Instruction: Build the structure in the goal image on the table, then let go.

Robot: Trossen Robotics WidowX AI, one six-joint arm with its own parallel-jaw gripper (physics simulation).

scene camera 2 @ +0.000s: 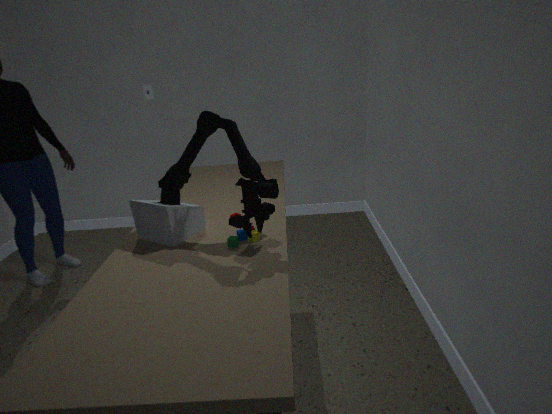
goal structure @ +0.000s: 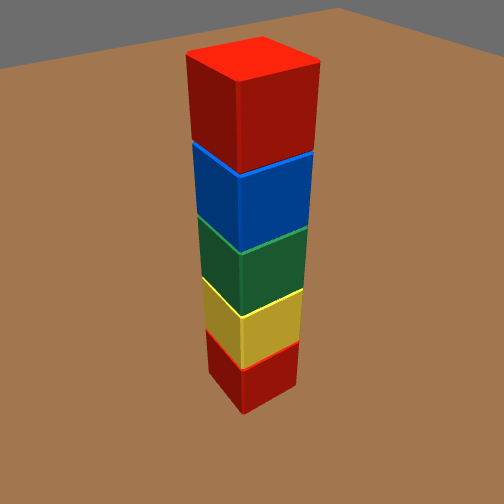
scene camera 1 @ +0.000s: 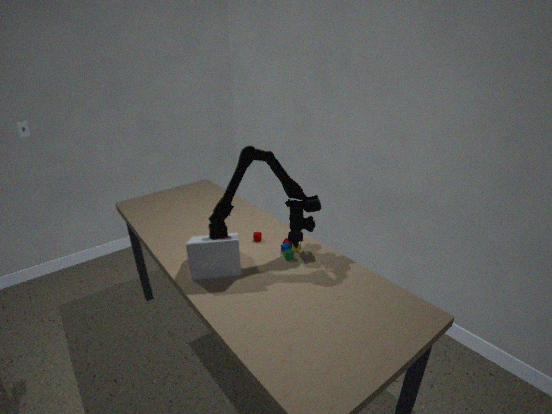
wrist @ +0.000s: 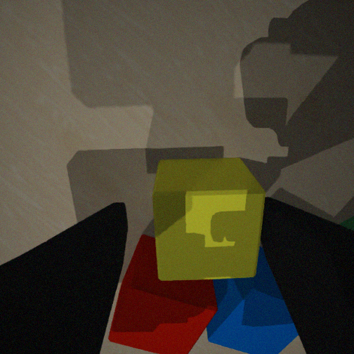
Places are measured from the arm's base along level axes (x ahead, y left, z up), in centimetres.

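Pixels of known places: gripper, fingertip midpoint: [scene camera 2: 255,235] [scene camera 1: 296,244]; arm's base, link origin: [scene camera 2: 169,203] [scene camera 1: 218,237].
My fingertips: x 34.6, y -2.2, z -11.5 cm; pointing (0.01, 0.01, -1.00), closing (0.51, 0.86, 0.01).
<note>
For each thing: its middle in the pictures, then the offset to it from my fingertips. Level surfaces: height alone.
- yellow cube, body centre: [scene camera 2: 253,235] [scene camera 1: 296,245] dz -0.1, dx -0.4, dy -0.3 cm
- blue cube, body centre: [scene camera 2: 241,235] [scene camera 1: 286,247] dz -0.1, dx -5.3, dy +0.0 cm
- green cube, body centre: [scene camera 2: 233,241] [scene camera 1: 288,254] dz -0.1, dx -6.9, dy -5.4 cm
- second red cube, body centre: [scene camera 1: 257,236] dz -0.1, dx -12.9, dy +15.2 cm
- wooden table, surface height: dz -1.8 cm
My gripper [scene camera 1: 296,245] [scene camera 2: 255,233] [wrist: 191,211] points down and is open, its fingers on either side of the yellow cube [scene camera 1: 298,247] [scene camera 2: 255,237] [wrist: 210,230], with small gaps. In the wrist view the yellow cube partly covers a red cube [scene camera 1: 287,241] [scene camera 2: 253,228] [wrist: 160,300] and a blue cube [scene camera 1: 285,247] [scene camera 2: 242,235] [wrist: 255,310], which sit close together and turned. A green cube [scene camera 1: 288,255] [scene camera 2: 233,242] [wrist: 348,223] lies beside the blue one. A second red cube [scene camera 1: 257,236] [scene camera 2: 235,215] lies apart, towards the arm's base in scene camera 1.
The arm stands on a white block [scene camera 1: 215,257] [scene camera 2: 165,225] on the wooden table [scene camera 1: 320,320] [scene camera 2: 200,320]. The cubes are near the table's wall-side edge. A person [scene camera 2: 25,130] stands left of the table in scene camera 2. The arm's shadow falls across the cubes.
</note>
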